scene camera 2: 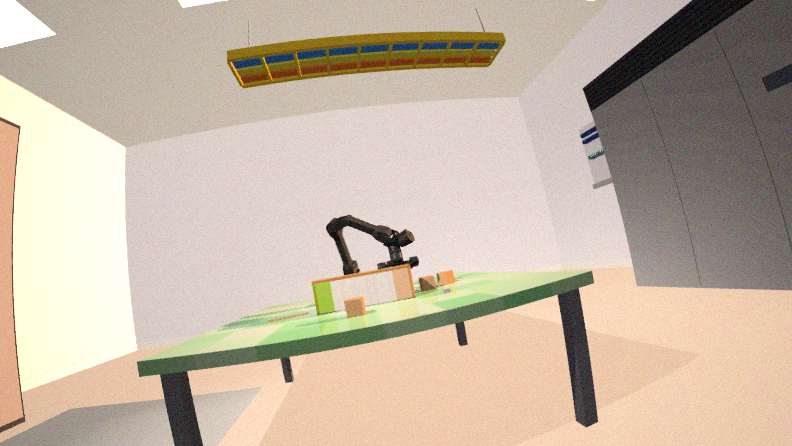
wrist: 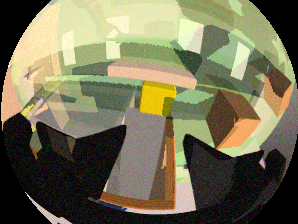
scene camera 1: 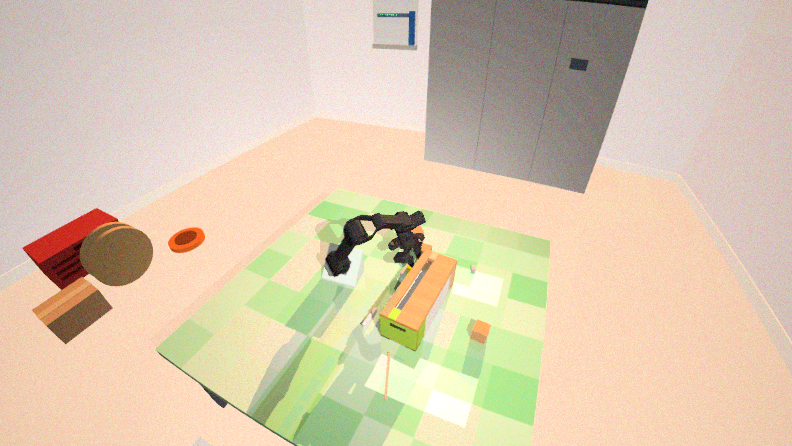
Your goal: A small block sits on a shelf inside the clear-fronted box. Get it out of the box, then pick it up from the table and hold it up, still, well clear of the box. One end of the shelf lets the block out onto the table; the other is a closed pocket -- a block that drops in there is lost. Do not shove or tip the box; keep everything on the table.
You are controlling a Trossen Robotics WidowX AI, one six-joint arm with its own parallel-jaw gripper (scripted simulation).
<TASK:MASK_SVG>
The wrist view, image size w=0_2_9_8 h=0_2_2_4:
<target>gripper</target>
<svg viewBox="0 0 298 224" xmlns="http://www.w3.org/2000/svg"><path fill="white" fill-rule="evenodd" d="M3 125L5 149L24 192L53 216L64 217L72 224L249 224L265 208L285 175L286 157L283 157L277 148L269 152L265 159L266 168L262 168L259 161L265 153L263 149L231 157L198 140L197 137L185 133L182 149L188 164L196 210L173 214L126 212L98 204L114 163L120 156L128 129L126 124L74 139L71 135L48 127L43 121L37 121L37 136L43 147L41 151L37 151L37 159L29 145L33 135L31 121L19 112L9 116Z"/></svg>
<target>yellow block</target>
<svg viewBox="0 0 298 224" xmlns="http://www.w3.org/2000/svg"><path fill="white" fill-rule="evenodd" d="M142 81L138 112L149 113L149 115L169 116L170 111L172 111L174 96L176 96L176 87L158 83L158 81Z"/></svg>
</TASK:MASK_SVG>
